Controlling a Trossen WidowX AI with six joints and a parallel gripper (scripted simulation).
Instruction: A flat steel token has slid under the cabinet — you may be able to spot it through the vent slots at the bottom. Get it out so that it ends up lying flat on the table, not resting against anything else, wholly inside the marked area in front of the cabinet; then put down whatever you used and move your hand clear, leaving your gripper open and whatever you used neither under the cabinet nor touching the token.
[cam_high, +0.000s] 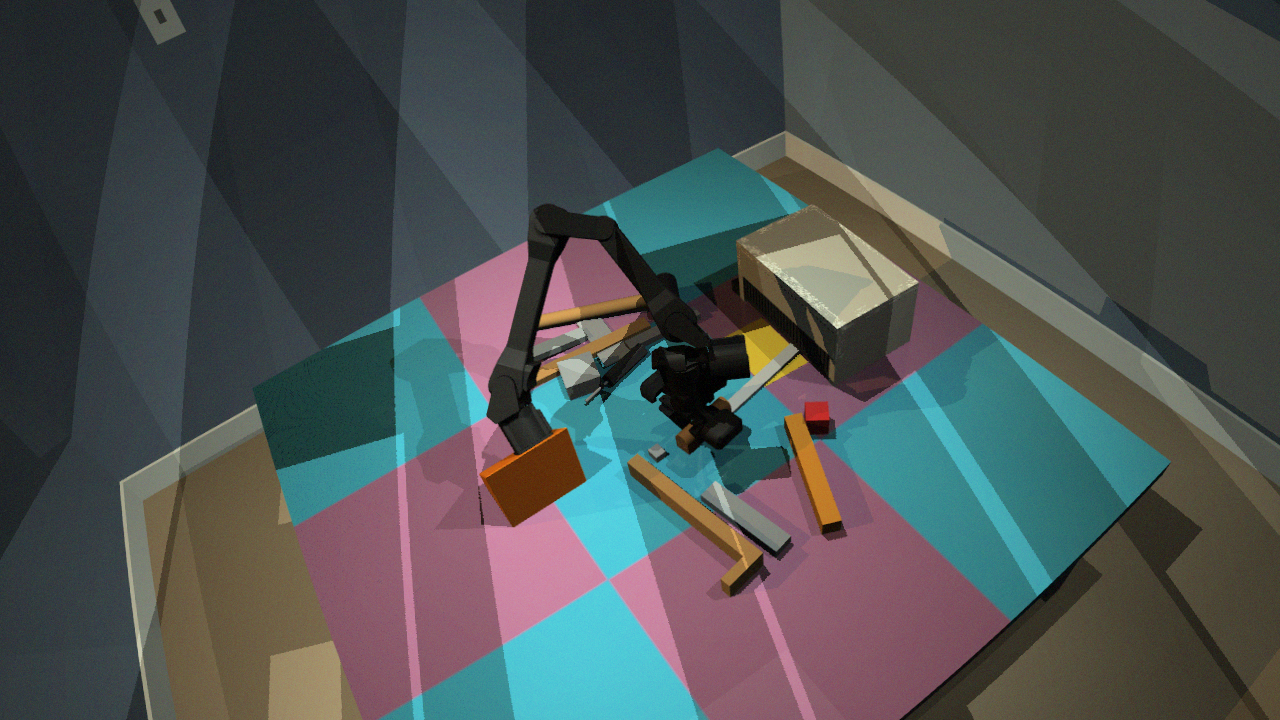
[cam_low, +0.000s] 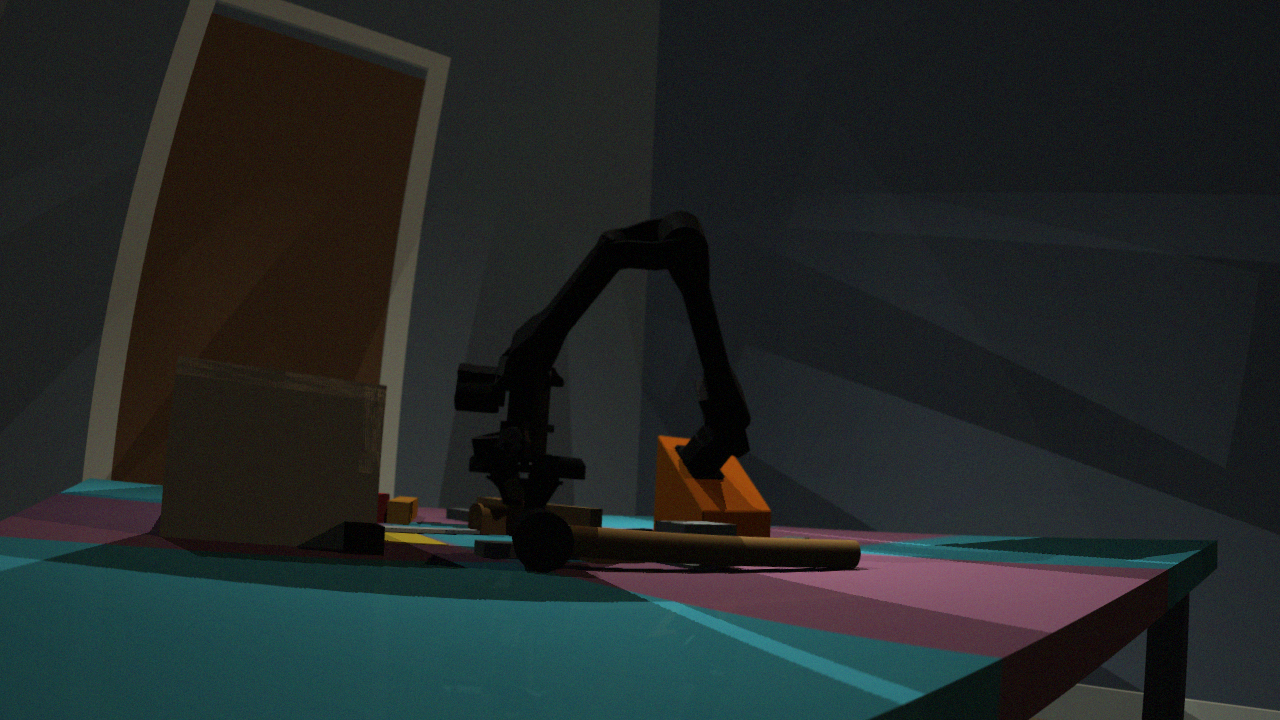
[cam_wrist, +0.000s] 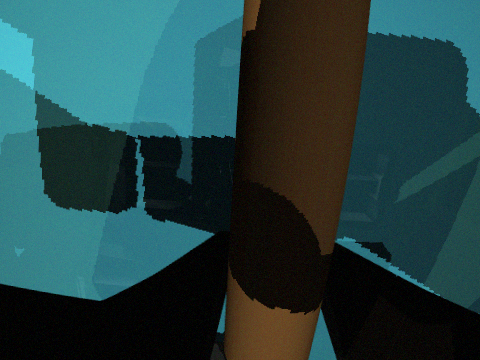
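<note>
The small grey cube lies 70 mm behind my gripper tip and 20 mm to the left of it. From my gripper tip the other things lie so: orange bar 100 mm ahead, 190 mm to the right, 10 mm above; then grey bar 40 mm behind, 180 mm to the right; then red cube 180 mm ahead, 120 mm to the right, 10 mm above.
</note>
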